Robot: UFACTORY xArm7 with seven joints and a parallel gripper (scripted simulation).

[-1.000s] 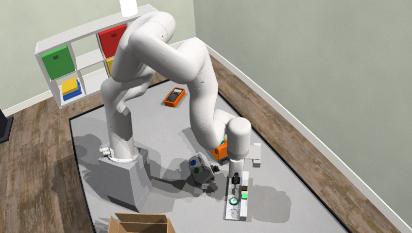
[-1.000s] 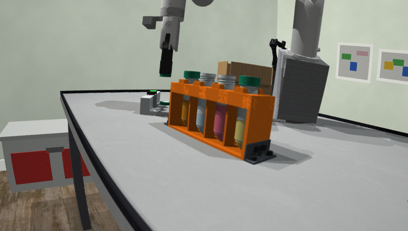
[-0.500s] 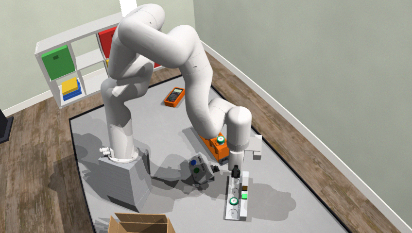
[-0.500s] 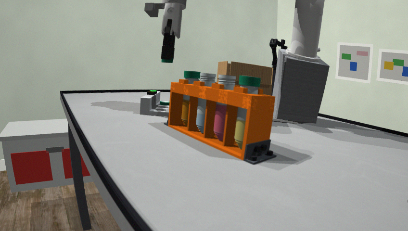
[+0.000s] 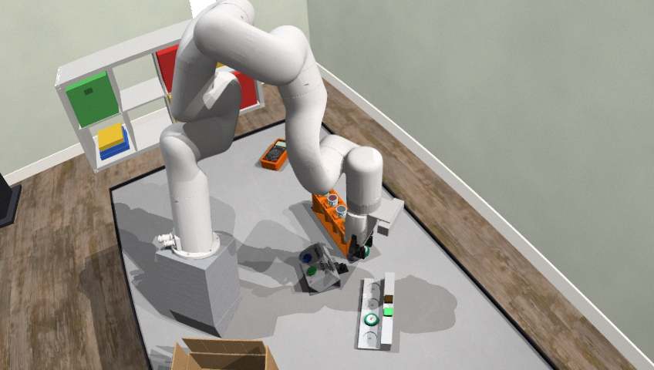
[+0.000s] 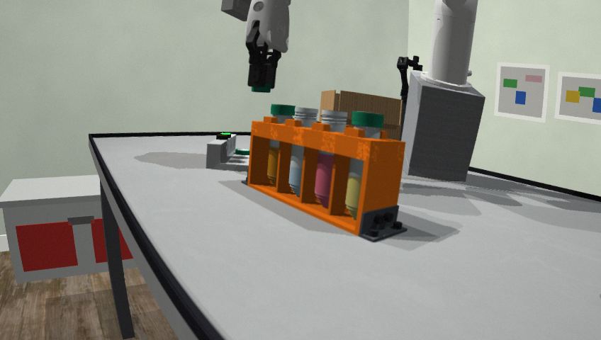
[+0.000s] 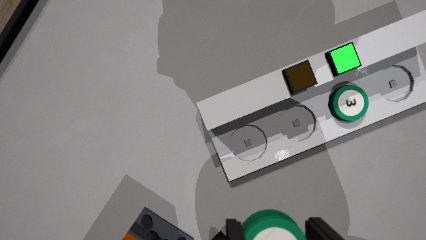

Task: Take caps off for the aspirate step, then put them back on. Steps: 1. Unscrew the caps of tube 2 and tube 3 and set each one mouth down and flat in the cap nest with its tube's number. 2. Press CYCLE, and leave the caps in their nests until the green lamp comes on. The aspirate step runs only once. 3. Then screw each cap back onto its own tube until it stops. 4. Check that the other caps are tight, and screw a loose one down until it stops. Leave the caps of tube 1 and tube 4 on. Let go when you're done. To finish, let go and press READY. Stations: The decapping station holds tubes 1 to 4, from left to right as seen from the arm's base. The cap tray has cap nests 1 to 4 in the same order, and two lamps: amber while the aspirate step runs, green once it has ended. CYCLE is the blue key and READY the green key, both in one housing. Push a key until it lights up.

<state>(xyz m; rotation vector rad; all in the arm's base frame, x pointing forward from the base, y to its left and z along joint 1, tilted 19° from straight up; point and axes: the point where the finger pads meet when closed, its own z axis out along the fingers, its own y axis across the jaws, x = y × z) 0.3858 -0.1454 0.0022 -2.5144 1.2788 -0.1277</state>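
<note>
My gripper is now 13 cm to the right of the cap 4, 6 cm above it and 3 cm short of it. The rest, counted from my hand: key housing: 12 cm below, 10 cm behind, 8 cm to the left; then green ready key: 12 cm behind, 10 cm below, 6 cm to the left; then cap 2: 2 cm below.
</note>
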